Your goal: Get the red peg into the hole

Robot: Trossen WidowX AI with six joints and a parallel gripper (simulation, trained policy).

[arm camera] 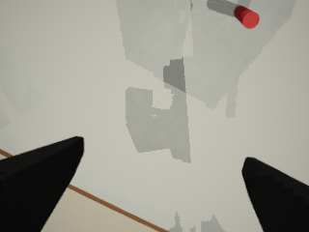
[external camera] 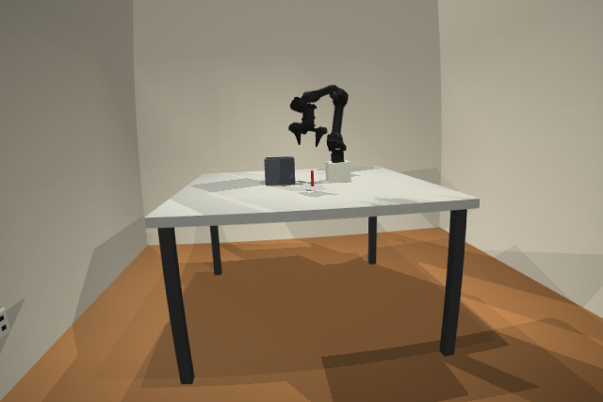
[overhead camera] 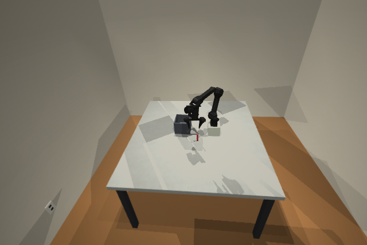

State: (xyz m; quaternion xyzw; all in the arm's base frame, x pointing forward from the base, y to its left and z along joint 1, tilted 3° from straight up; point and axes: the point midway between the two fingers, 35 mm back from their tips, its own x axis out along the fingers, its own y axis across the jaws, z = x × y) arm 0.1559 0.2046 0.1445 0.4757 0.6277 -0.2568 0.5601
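My gripper tip is now 2 cm past the red peg, 7 cm to the left of it and 17 cm above it. Also, from my gripper tip: pale grey plate: 16 cm ahead, 22 cm to the right, 16 cm below.
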